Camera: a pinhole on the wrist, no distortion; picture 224 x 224 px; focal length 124.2 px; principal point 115.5 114.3 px. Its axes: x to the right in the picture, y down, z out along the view. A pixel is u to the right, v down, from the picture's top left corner.
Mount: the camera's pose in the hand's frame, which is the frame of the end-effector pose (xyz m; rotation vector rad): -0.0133 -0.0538 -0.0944 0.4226 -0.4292 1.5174
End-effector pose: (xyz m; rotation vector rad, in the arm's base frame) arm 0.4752 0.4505 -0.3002 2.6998 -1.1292 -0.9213
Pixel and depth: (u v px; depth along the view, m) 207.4 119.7 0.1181
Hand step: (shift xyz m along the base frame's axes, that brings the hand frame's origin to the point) -0.0138 0.0496 -0.0446
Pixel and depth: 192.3 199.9 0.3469
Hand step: -0.2832 0.2522 -0.1428
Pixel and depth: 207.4 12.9 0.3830
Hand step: -0.0382 -0.1312 -0.4645
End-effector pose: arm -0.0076 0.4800 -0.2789 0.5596 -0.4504 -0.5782
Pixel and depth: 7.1 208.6 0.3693
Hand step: -0.4516 -0.1965 -0.3431
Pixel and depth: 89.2 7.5 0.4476
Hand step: 0.0043 -0.5730 0.0455
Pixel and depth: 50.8 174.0 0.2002
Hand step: -0.1901 -0.1107 -0.1579
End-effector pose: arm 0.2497 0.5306 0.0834 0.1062 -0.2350 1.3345
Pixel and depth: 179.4 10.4 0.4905
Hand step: 0.1294 0.2572 0.5399
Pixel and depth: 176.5 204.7 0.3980
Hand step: -0.0162 -0.3824 0.2725
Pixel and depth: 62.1 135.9 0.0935
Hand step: 0.1297 -0.0535 -0.0334
